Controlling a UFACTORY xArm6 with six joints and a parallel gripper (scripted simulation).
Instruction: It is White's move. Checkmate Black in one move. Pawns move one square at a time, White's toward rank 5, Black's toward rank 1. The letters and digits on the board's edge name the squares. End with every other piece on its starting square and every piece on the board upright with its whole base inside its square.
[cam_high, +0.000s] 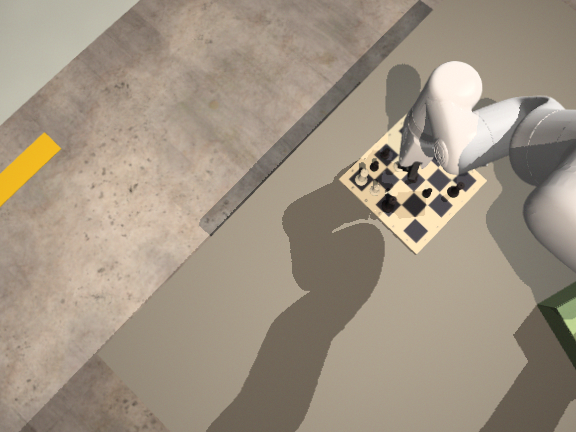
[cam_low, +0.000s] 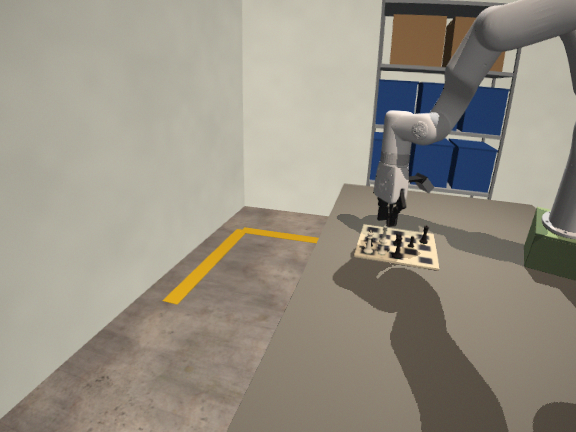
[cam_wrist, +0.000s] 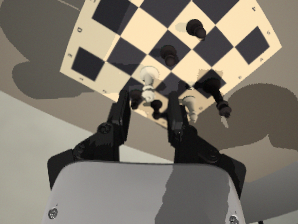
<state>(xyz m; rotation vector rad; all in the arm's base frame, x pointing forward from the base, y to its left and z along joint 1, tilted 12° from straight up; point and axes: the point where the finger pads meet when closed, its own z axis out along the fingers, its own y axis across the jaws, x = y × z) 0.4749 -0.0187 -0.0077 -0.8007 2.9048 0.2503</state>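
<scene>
Right now my hand is 40 mm past the chessboard and 80 mm above it.
</scene>
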